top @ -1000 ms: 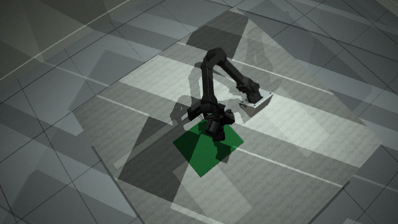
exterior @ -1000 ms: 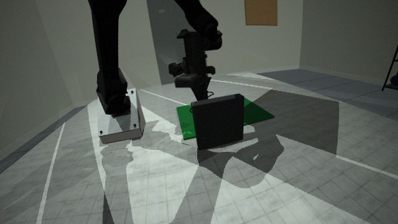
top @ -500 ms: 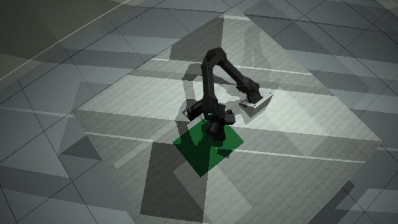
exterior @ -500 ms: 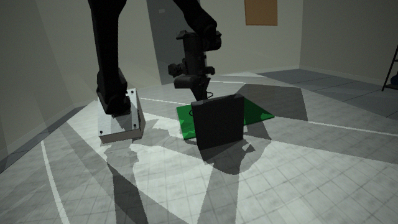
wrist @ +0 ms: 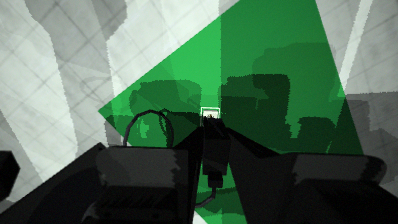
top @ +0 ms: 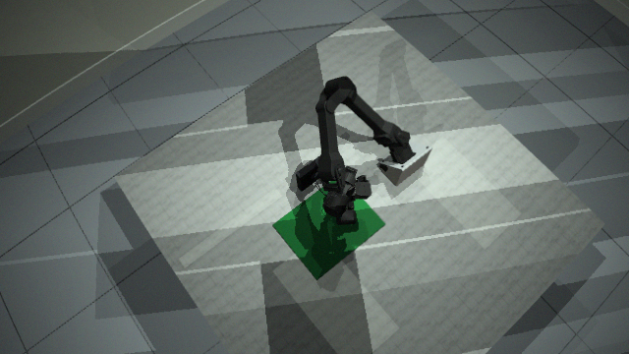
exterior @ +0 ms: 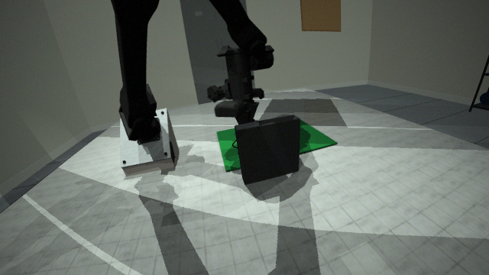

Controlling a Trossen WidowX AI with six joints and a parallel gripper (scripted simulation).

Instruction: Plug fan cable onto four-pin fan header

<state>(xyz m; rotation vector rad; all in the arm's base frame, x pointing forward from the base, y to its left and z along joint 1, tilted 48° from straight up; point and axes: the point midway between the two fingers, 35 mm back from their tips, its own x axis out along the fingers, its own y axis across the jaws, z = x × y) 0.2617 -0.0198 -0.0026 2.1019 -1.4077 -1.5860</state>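
Now: gripper tip 1 cm below the black plug and 1 cm short of it. Also, from my gripper tip: green board: 7 cm ahead, 6 cm below, 2 cm to the left; then black fan: 15 cm to the right, 2 cm above, 1 cm ahead; then white four-pin fan header: 4 cm below, 1 cm ahead.
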